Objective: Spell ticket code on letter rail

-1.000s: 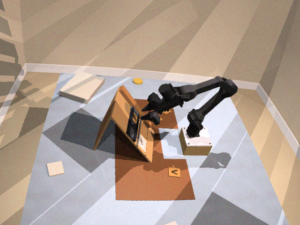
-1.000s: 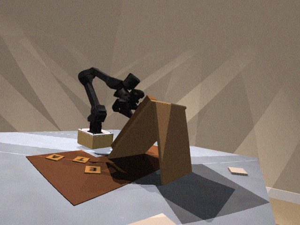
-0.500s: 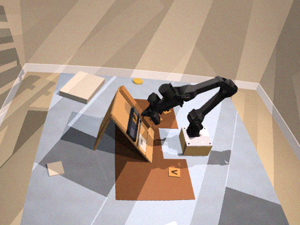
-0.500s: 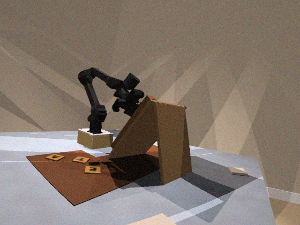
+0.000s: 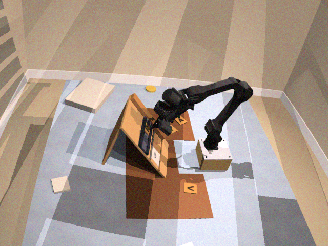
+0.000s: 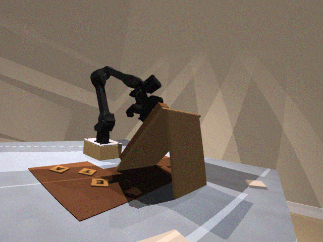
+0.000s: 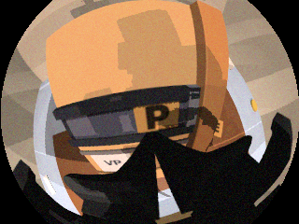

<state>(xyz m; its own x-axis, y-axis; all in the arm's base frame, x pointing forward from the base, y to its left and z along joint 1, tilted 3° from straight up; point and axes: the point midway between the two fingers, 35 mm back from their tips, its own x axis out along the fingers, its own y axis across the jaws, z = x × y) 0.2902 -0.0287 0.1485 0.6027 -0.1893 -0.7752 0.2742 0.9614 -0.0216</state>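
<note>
My gripper tip is now 24 cm to the right of the orange letter tile, 19 cm above it and 16 cm past it. Also, from my gripper tip: brown mat 19 cm below, 11 cm behind, 1 cm to the left; white ticket 10 cm below, 8 cm to the left, 1 cm behind; pale square 44 cm ahead, 19 cm below, 16 cm to the left.
</note>
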